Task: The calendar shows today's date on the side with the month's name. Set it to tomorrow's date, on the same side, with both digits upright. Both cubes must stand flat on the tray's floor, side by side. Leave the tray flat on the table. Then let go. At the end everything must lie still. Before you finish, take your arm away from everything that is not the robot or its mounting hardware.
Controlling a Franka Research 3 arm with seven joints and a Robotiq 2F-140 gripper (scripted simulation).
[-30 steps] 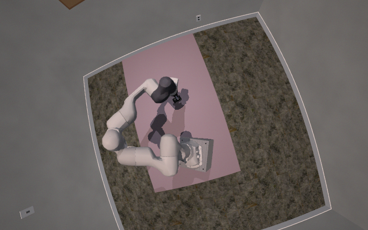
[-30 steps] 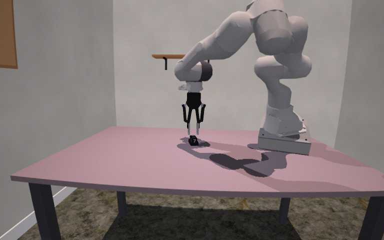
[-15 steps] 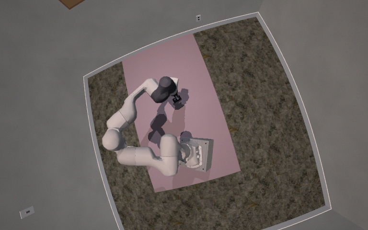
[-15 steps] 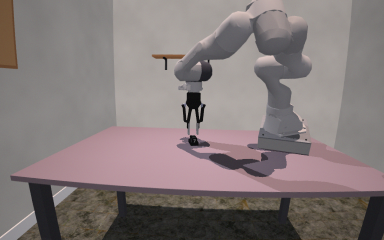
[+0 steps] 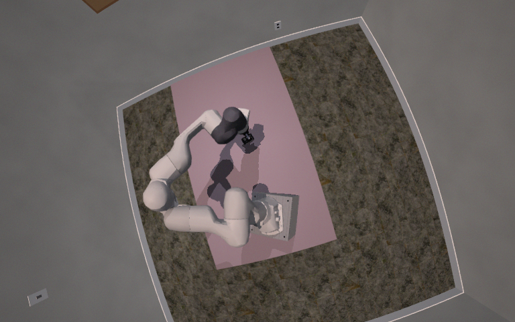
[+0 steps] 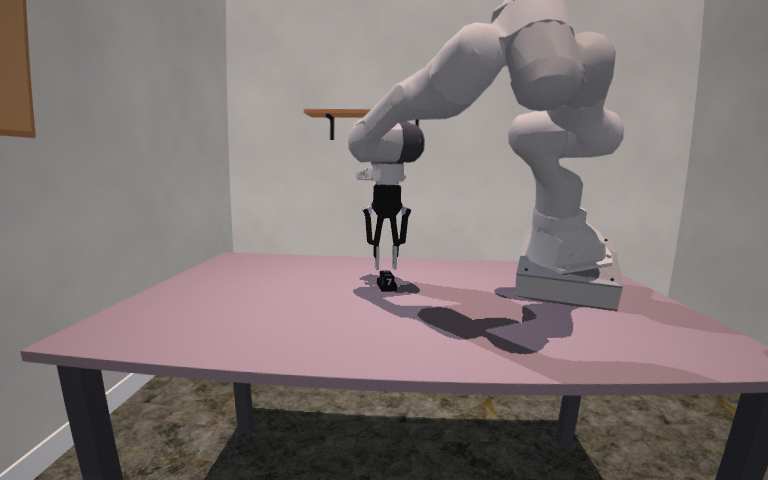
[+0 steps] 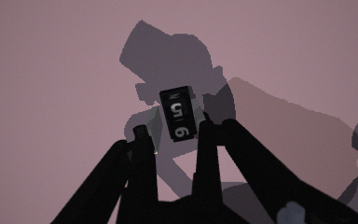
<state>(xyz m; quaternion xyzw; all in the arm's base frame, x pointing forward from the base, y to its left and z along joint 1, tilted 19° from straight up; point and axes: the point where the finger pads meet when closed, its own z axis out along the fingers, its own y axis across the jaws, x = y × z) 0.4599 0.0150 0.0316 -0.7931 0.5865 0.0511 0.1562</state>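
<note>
The black digit cube lies 60 mm below my hand. The rest, counted from my hand: black calendar tray 70 mm below, 20 mm to the left, 10 mm behind.
</note>
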